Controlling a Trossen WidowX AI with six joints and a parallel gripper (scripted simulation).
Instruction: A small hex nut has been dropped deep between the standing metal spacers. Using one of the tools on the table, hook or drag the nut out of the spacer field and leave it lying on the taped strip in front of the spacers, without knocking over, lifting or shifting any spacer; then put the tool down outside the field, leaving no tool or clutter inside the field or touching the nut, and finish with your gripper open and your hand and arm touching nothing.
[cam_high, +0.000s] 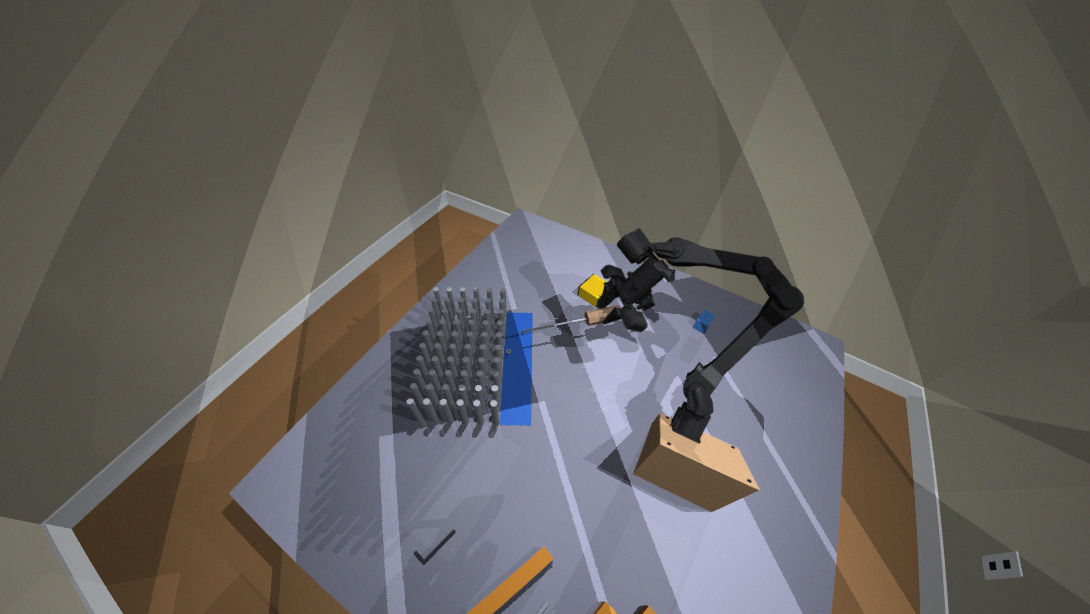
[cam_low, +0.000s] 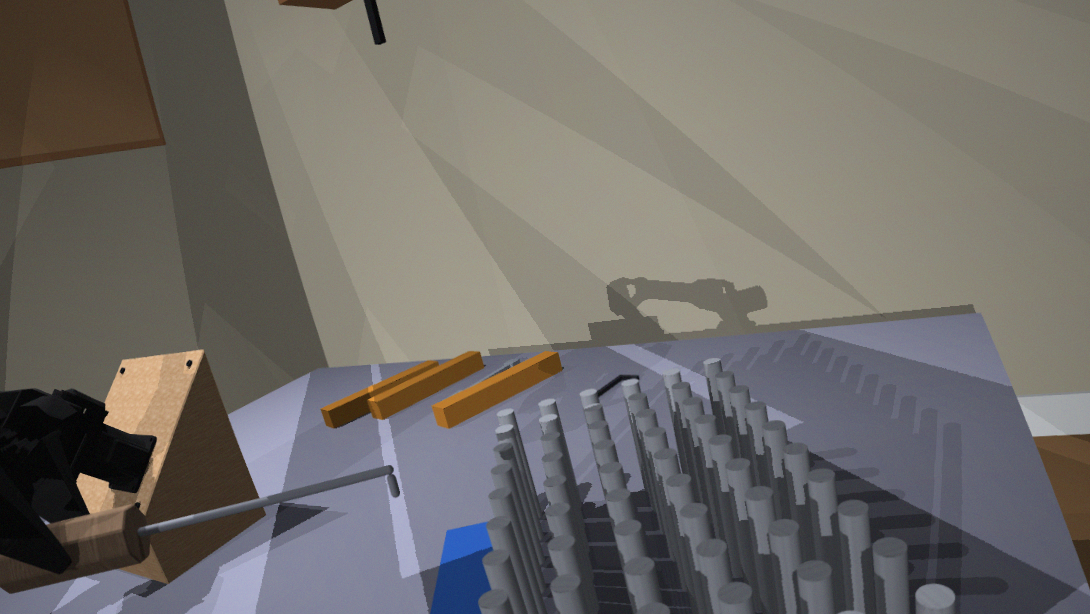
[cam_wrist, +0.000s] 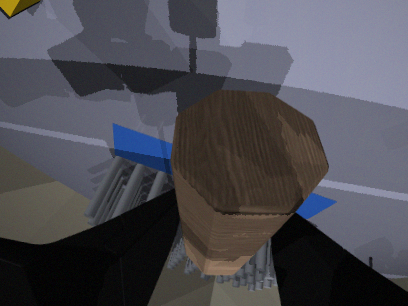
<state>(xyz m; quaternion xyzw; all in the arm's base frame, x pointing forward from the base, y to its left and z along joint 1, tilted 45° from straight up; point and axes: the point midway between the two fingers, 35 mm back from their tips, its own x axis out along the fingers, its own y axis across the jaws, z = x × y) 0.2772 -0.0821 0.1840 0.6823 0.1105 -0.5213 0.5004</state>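
Right now the wooden-handled pick is 8 cm ahead of my gripper tip, 7 cm to the left of it and 1 cm below it. From my gripper tip the other things lie so: yellow block 20 cm to the right, 14 cm below, 8 cm ahead; hex nut 21 cm ahead, 16 cm below, 13 cm to the left; blue taped strip 17 cm ahead, 16 cm below, 15 cm to the left.
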